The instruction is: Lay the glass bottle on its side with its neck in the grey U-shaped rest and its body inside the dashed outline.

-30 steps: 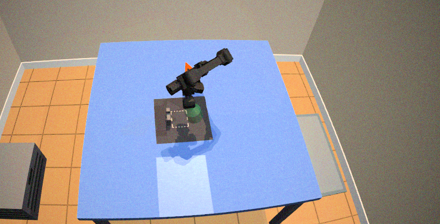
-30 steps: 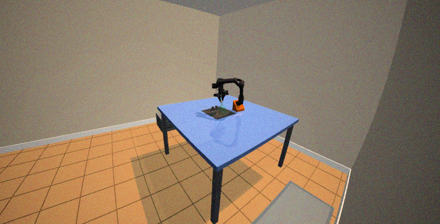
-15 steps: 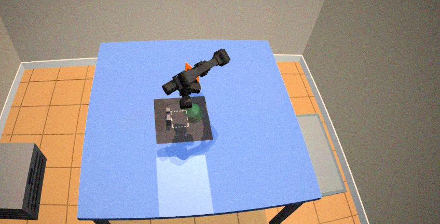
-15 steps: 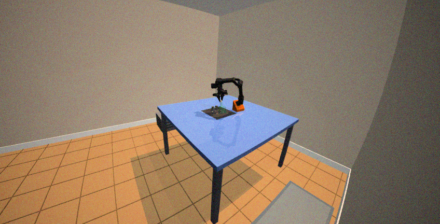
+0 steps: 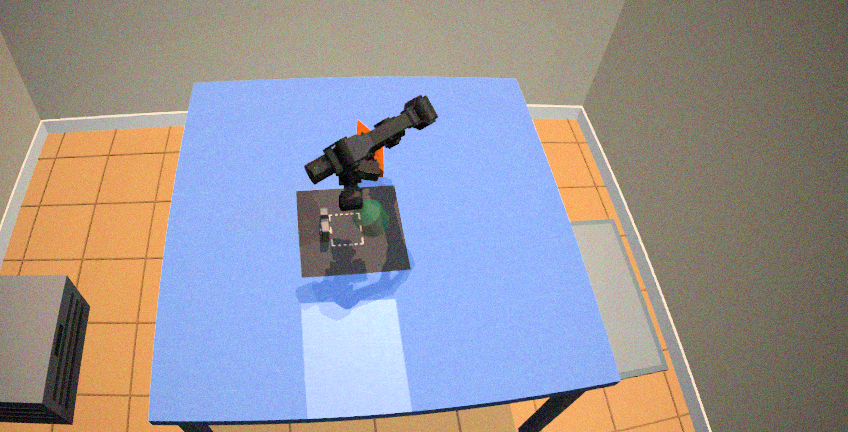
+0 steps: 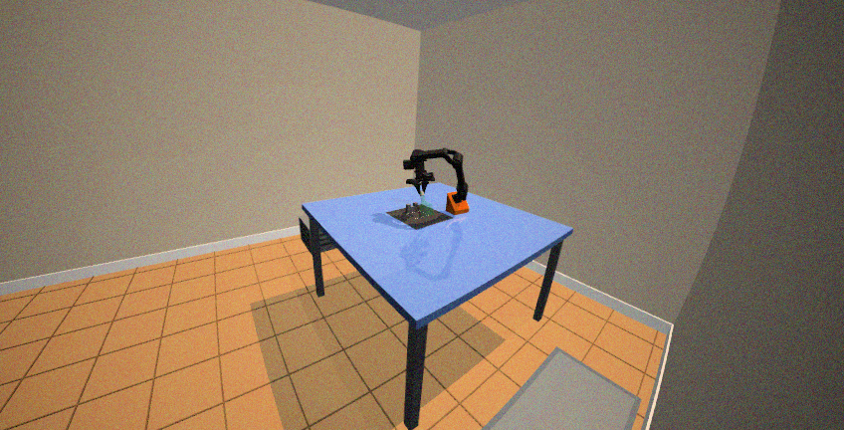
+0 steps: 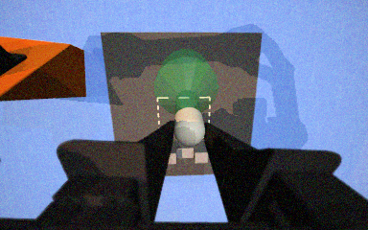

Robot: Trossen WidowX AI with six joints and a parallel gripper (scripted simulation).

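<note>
Now: gripper tip 1 cm to the left of the dark mat and 15 cm above it. From my gripper tip the other things lie so: glass bottle: 2 cm to the left, 4 cm below.
</note>
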